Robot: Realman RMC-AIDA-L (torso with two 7-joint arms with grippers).
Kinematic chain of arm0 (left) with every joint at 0, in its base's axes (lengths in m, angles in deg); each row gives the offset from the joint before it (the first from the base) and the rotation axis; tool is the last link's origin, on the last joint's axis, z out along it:
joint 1: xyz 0 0 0.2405 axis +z
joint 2: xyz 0 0 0 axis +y
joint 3: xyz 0 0 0.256 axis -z
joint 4: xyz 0 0 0 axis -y
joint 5: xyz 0 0 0.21 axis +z
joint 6: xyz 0 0 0 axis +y
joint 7: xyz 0 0 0.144 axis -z
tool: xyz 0 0 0
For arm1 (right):
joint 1: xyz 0 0 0.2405 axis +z
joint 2: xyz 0 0 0 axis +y
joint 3: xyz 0 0 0.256 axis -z
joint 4: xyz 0 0 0 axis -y
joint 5: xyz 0 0 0.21 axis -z
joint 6: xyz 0 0 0 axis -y
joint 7: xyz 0 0 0.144 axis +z
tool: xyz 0 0 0
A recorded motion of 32 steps. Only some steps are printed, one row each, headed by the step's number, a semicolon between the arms.
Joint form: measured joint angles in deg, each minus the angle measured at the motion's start. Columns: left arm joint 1, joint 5, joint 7, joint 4, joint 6, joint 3, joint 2; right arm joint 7, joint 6, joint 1, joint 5, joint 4, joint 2, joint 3.
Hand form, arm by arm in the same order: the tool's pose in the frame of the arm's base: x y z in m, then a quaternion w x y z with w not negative. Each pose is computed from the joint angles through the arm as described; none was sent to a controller.
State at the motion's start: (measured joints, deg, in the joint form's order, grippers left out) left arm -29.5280 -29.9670 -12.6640 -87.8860 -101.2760 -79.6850 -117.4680; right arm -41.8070 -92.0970 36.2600 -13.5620 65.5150 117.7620 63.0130
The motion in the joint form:
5: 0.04 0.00 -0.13 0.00 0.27 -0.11 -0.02; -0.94 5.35 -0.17 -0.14 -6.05 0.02 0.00
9: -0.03 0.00 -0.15 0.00 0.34 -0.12 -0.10; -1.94 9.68 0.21 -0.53 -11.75 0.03 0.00
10: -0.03 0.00 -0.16 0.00 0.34 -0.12 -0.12; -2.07 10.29 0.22 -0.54 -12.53 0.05 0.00
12: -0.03 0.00 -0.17 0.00 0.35 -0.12 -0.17; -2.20 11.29 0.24 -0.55 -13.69 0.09 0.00
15: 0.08 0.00 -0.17 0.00 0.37 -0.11 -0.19; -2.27 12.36 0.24 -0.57 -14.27 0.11 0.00
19: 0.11 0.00 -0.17 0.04 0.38 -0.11 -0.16; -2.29 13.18 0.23 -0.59 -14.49 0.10 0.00
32: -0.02 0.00 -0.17 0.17 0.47 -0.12 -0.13; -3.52 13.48 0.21 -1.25 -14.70 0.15 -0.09
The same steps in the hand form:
5: -0.1898 0.3228 0.0291 0.19169 -0.83432 -0.47948 0.19304; 0.2864 0.3568 0.0335 0.19654 -0.84610 0.40973 -0.27858
9: -0.1891 0.3230 0.0286 0.19156 -0.83499 -0.47868 0.19224; 0.2999 0.3553 0.0199 0.18837 -0.84606 0.41351 -0.27876
10: -0.1890 0.3230 0.0285 0.19140 -0.83508 -0.47862 0.19217; 0.3020 0.3547 0.0179 0.18731 -0.84580 0.41428 -0.27911
12: -0.1888 0.3229 0.0282 0.19108 -0.83525 -0.47856 0.19191; 0.3051 0.3540 0.0150 0.18656 -0.84527 0.41558 -0.27928
15: -0.1894 0.3226 0.0281 0.19089 -0.83483 -0.47939 0.19183; 0.3068 0.3549 0.0137 0.19053 -0.84536 0.41466 -0.27771
19: -0.1898 0.3226 0.0282 0.19093 -0.83453 -0.47979 0.19211; 0.3076 0.3563 0.0135 0.19533 -0.84553 0.41325 -0.27593
32: -0.1895 0.3232 0.0281 0.19124 -0.83476 -0.47929 0.19204; 0.3070 0.3565 0.0119 0.19161 -0.85110 0.40622 -0.27184

